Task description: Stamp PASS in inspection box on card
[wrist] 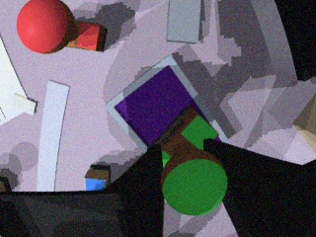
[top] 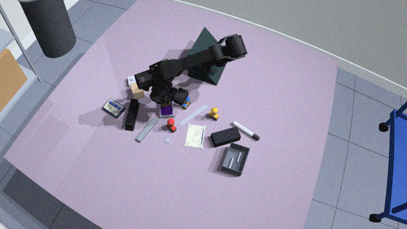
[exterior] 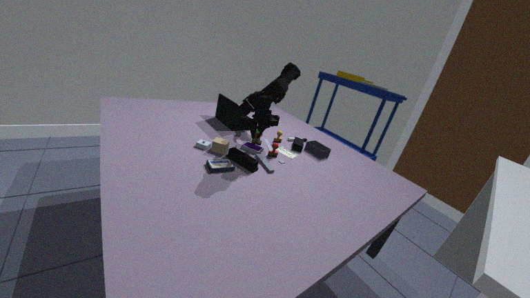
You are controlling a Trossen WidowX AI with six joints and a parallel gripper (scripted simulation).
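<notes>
The purple ink pad lies 50 mm below my gripper tip. From my gripper tip the other things lie so: blue stamp: 50 mm behind, 80 mm to the left, 40 mm below; then red stamp: 80 mm ahead, 50 mm to the left, 40 mm below; then green-knobbed stamp: right at my gripper tip.
</notes>
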